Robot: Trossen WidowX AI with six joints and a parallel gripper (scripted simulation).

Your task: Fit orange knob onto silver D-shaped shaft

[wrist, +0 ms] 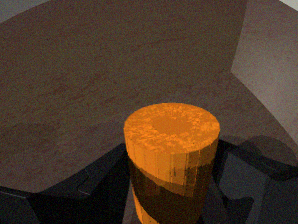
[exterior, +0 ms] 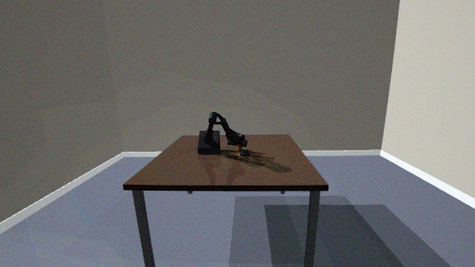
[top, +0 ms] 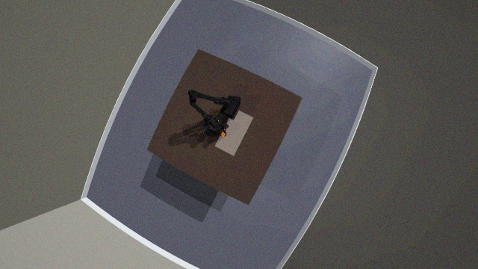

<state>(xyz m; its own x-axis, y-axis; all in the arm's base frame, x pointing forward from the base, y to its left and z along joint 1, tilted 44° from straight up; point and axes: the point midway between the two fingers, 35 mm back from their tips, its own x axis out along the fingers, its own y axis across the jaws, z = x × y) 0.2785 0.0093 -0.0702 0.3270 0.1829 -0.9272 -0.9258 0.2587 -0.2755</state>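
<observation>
The orange knob lies 1 cm to the right of my gripper tip and 1 cm above it. From my gripper tip the other things lie so: dark round pedestal: 15 cm to the right, 4 cm ahead, 1 cm below.
</observation>
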